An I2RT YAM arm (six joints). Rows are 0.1 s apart.
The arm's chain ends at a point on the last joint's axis. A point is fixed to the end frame.
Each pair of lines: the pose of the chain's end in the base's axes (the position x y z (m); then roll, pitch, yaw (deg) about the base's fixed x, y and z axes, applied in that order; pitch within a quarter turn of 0, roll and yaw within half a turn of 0), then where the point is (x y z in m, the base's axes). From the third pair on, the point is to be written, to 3 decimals.
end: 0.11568 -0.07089 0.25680 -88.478 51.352 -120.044
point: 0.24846 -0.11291 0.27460
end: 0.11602 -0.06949 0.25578 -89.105 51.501 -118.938
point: 0.25000 -0.10789 0.27273
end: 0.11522 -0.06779 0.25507 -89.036 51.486 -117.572
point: 0.250 -0.103 0.272
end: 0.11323 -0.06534 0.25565 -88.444 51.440 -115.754
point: 0.249 -0.097 0.274
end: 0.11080 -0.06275 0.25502 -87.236 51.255 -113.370
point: 0.247 -0.091 0.275
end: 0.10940 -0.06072 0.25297 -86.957 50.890 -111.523
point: 0.246 -0.085 0.273
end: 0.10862 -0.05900 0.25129 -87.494 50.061 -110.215
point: 0.246 -0.079 0.270
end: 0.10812 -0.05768 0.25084 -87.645 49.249 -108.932
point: 0.246 -0.074 0.269
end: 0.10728 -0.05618 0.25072 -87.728 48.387 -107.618
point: 0.246 -0.069 0.268
